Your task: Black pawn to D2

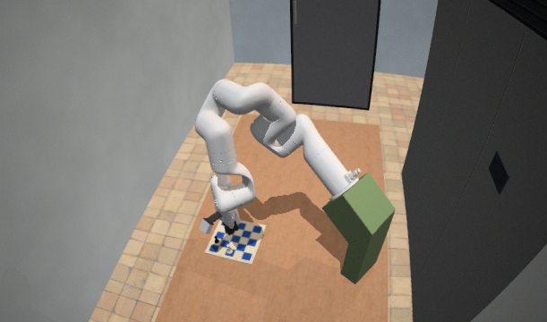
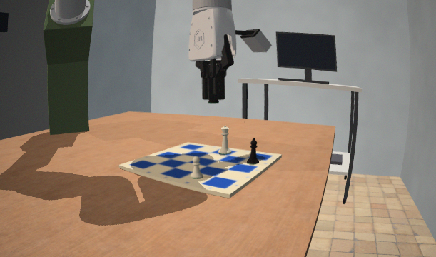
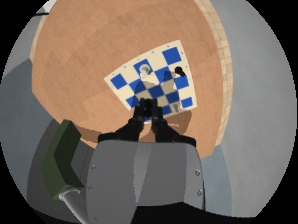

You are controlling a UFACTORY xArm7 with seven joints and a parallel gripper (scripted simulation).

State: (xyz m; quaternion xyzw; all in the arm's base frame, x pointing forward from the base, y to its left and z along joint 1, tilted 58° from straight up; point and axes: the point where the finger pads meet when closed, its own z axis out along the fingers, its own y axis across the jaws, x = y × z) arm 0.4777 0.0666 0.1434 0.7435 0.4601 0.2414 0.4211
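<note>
The white pawn lies 1 cm ahead of my hand, 12 cm to the right of it and 11 cm below it. The rest, counted from my hand: black pawn 1 cm below; then black bishop 8 cm ahead, 2 cm to the right, 10 cm below; then white queen 1 cm ahead, 3 cm to the left, 10 cm below.
</note>
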